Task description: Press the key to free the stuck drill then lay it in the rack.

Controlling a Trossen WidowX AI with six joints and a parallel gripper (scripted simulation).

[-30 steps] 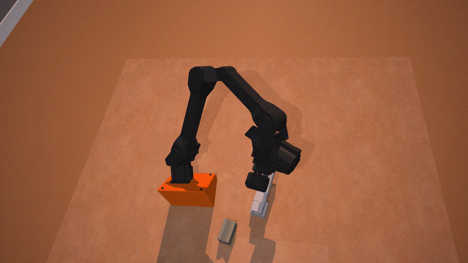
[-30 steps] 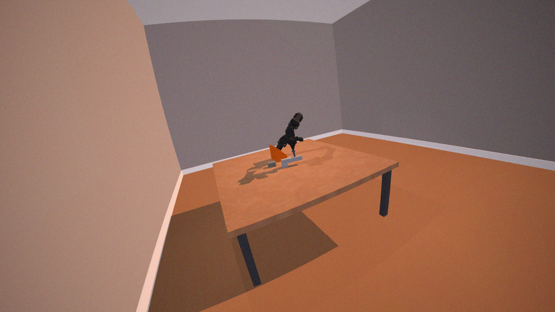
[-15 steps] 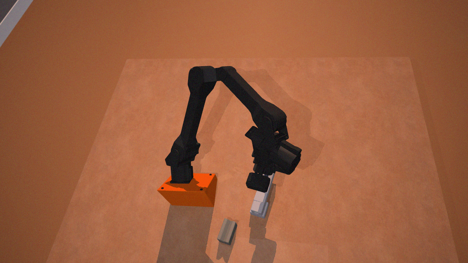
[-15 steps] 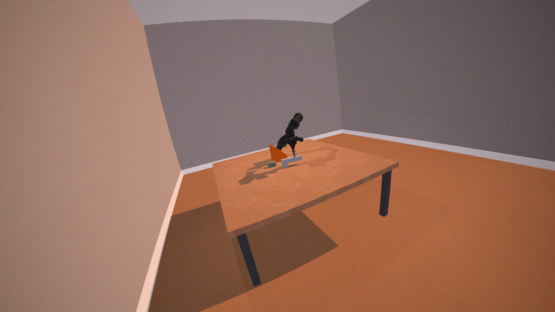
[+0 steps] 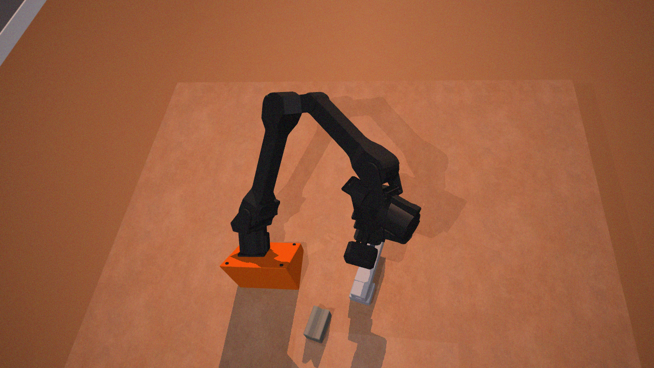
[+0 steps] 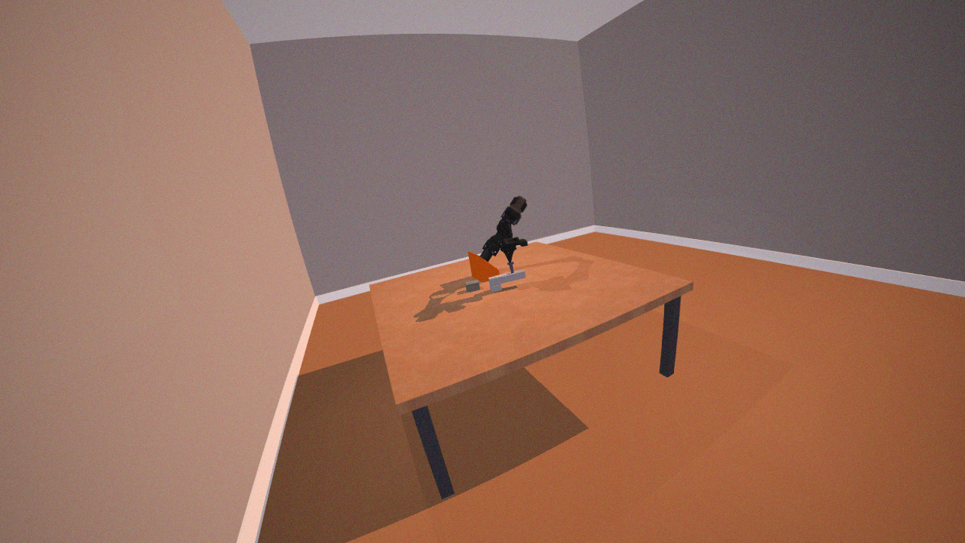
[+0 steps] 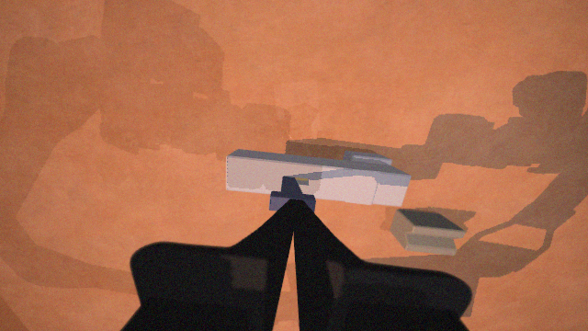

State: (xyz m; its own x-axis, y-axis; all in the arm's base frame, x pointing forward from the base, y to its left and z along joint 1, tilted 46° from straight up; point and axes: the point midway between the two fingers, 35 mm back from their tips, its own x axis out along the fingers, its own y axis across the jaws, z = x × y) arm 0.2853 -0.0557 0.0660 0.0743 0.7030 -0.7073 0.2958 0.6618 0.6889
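Right now my gripper tip is 3 cm above the blue-grey key. The rest, counted from my gripper tip: grooved block (16 cm to the right, 14 cm behind, 11 cm below); pale grey fixture (8 cm below, 3 cm to the right, 1 cm behind).
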